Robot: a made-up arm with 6 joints. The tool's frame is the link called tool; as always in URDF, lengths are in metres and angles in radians. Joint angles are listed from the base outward. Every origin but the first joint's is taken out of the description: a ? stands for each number. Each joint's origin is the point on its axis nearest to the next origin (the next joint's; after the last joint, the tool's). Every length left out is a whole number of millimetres.
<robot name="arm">
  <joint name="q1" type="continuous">
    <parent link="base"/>
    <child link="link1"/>
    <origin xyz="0 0 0.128" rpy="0 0 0"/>
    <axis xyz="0 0 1"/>
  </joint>
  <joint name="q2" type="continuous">
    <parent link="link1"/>
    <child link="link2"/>
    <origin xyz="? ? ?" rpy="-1.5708 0 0"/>
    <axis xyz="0 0 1"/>
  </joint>
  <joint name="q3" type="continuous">
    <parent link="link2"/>
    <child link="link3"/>
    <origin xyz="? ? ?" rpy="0 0 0"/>
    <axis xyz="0 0 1"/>
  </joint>
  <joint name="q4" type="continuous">
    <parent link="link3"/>
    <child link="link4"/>
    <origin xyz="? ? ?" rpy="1.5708 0 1.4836"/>
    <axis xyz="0 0 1"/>
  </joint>
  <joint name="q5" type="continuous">
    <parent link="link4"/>
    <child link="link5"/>
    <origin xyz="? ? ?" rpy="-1.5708 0 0"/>
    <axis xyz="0 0 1"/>
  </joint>
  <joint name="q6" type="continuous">
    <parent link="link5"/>
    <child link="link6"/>
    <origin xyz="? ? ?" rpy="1.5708 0 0"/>
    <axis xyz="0 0 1"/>
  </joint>
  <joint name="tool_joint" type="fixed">
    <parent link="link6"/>
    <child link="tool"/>
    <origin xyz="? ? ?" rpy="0 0 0"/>
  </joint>
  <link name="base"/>
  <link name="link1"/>
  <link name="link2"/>
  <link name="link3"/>
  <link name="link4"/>
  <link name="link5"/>
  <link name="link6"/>
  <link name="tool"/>
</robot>
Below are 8 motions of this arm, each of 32 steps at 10 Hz.
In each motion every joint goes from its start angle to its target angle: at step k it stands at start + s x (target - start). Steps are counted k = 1, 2, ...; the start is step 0. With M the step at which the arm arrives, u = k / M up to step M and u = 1 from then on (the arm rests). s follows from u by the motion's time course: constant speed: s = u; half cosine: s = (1 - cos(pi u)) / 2; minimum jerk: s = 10 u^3 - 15 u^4 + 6 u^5.
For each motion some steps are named. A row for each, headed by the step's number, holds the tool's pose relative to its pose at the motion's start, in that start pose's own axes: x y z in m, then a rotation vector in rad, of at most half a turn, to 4 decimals.
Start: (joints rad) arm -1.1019 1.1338 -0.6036 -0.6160 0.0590 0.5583
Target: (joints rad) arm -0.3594 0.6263 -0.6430 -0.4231 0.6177 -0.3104
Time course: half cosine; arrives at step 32
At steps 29, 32:
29: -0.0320 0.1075 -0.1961 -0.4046 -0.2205 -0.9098
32: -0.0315 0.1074 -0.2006 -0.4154 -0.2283 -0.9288

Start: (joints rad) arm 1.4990 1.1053 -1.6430 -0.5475 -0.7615 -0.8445
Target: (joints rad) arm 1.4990 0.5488 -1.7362 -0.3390 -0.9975 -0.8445
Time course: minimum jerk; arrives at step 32
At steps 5, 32:
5: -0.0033 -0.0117 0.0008 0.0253 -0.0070 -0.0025
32: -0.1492 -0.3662 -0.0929 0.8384 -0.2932 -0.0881

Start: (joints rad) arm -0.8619 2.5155 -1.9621 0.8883 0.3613 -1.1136
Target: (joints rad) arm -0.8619 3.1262 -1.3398 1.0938 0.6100 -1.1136
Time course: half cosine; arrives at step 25
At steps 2, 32:
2: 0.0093 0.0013 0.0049 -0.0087 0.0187 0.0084
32: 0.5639 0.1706 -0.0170 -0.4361 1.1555 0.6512

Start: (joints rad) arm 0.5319 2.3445 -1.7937 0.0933 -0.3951 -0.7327
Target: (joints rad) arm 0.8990 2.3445 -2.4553 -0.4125 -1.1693 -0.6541
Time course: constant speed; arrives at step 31
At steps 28, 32:
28: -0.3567 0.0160 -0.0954 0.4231 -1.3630 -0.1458
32: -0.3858 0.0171 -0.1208 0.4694 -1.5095 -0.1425

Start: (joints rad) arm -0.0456 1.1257 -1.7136 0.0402 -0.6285 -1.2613
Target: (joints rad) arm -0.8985 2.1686 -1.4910 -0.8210 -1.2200 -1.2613
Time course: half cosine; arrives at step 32
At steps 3, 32:
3: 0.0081 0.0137 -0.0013 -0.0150 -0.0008 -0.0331
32: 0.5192 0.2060 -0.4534 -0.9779 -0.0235 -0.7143

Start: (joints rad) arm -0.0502 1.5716 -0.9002 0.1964 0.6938 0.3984
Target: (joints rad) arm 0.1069 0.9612 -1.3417 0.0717 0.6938 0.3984
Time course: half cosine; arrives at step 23
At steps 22, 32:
22: 0.0759 0.0503 -0.4085 -0.5355 -0.8750 -0.2872
32: 0.0770 0.0498 -0.4104 -0.5382 -0.8791 -0.2880

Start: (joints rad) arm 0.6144 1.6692 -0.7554 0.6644 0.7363 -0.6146
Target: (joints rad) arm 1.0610 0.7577 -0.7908 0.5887 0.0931 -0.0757
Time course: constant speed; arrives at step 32
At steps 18, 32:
18: 0.0073 0.1440 -0.1513 -0.0040 -0.7218 -0.1246
32: 0.0955 0.2170 -0.2813 -0.3424 -1.2653 -0.1396

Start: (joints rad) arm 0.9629 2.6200 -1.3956 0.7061 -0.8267 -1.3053
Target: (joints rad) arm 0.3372 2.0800 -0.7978 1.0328 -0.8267 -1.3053
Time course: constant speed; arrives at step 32
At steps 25, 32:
25: 0.1846 -0.2081 -0.0734 0.2774 0.5768 0.3536
32: 0.2323 -0.2422 -0.1212 0.3602 0.7328 0.4582

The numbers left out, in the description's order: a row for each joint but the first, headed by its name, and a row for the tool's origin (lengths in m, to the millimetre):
q2: 0 0 0
q3: -0.323 -0.044 0
q4: 0.365 -0.064 0
q5: 0 0 0
q6: 0 -0.066 0
tool: 0 0 0

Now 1 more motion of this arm.
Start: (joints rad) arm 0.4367 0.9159 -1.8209 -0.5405 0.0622 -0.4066
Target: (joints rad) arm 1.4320 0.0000 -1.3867 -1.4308 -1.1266 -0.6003
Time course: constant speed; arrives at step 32
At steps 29, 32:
29: 0.1028 -0.2220 -0.3105 0.8848 -1.2949 -0.1474
32: 0.1463 -0.2228 -0.3336 1.0035 -1.3752 -0.1687

